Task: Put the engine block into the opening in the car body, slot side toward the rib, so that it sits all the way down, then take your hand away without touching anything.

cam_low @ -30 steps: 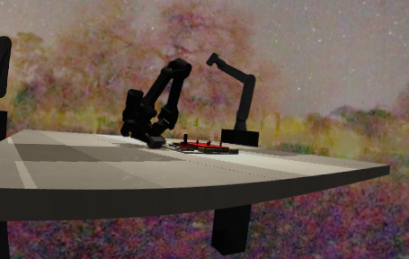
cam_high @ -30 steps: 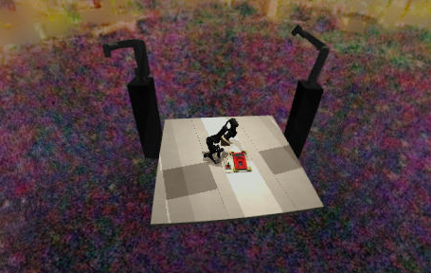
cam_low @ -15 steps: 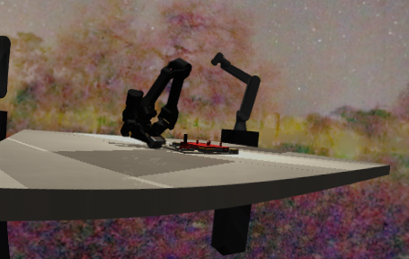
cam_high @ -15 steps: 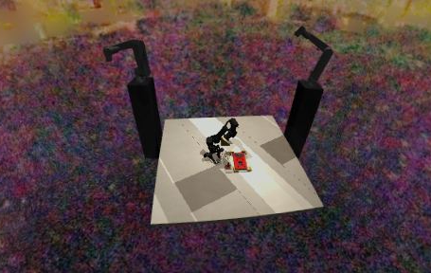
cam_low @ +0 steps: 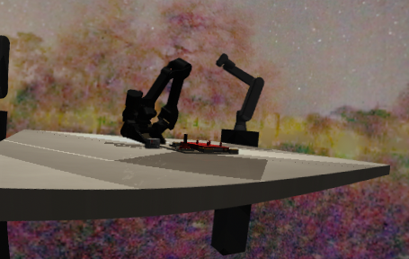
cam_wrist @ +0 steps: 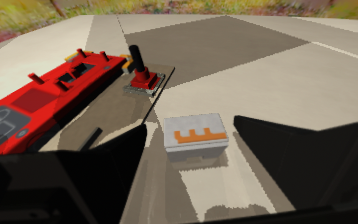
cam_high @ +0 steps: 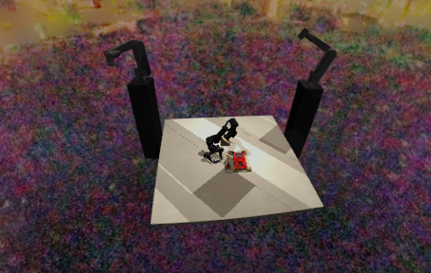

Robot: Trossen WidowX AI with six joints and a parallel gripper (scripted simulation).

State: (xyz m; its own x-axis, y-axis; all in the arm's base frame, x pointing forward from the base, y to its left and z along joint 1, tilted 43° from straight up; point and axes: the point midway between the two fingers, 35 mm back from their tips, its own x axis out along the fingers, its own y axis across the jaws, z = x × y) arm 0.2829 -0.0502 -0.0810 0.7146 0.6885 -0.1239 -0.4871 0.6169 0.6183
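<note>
My gripper tip is now 2 cm past the grey engine block, 1 cm to the left of it and 1 cm above it.
</note>
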